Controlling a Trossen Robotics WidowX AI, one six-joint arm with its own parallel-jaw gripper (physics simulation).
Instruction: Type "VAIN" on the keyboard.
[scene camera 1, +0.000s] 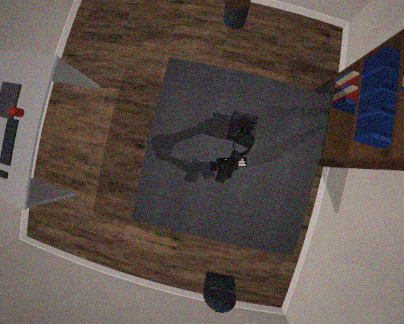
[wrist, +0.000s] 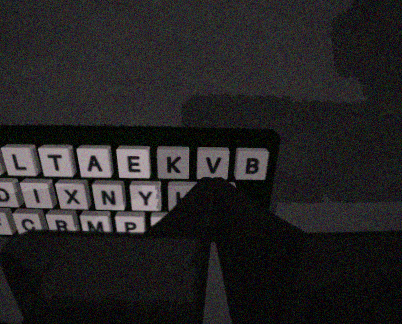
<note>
The pictures show: the gripper and a black keyboard.
</note>
